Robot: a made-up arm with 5 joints. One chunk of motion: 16 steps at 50 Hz.
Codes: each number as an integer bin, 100 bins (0 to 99) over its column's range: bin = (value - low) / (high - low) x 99, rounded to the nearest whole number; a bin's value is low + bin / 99 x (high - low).
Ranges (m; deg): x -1..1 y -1..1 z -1..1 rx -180..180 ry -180..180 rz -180..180
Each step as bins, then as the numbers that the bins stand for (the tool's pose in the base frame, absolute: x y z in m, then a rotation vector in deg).
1 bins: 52 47 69 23 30 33
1 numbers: 0.0505 -0.0505 0.3939 -96.36 -70.91 -60.00
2 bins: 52 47 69 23 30 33
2 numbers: 0.0505 -0.0505 0.3939 -96.36 -70.91 -60.00
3 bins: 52 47 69 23 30 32
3 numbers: 0.0505 -0.0505 0.3939 -96.36 -70.91 -63.64
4 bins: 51 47 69 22 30 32
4 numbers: 0.0303 -0.0505 0.3939 -100.00 -70.91 -63.64
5 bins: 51 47 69 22 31 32
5 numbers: 0.0303 -0.0505 0.3939 -100.00 -67.27 -63.64
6 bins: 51 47 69 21 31 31
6 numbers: 0.0303 -0.0505 0.3939 -103.64 -67.27 -67.27
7 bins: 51 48 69 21 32 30
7 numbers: 0.0303 -0.0303 0.3939 -103.64 -63.64 -70.91
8 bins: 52 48 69 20 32 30
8 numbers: 0.0505 -0.0303 0.3939 -107.27 -63.64 -70.91
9 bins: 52 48 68 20 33 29
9 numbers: 0.0505 -0.0303 0.3737 -107.27 -60.00 -74.55
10 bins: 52 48 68 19 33 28
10 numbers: 0.0505 -0.0303 0.3737 -110.91 -60.00 -78.18
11 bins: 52 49 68 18 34 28
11 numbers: 0.0505 -0.0101 0.3737 -114.55 -56.36 -78.18
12 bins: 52 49 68 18 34 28
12 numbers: 0.0505 -0.0101 0.3737 -114.55 -56.36 -78.18
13 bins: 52 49 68 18 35 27
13 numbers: 0.0505 -0.0101 0.3737 -114.55 -52.73 -81.82
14 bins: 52 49 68 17 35 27
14 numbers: 0.0505 -0.0101 0.3737 -118.18 -52.73 -81.82
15 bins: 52 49 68 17 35 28
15 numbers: 0.0505 -0.0101 0.3737 -118.18 -52.73 -78.18
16 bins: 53 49 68 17 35 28
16 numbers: 0.0707 -0.0101 0.3737 -118.18 -52.73 -78.18
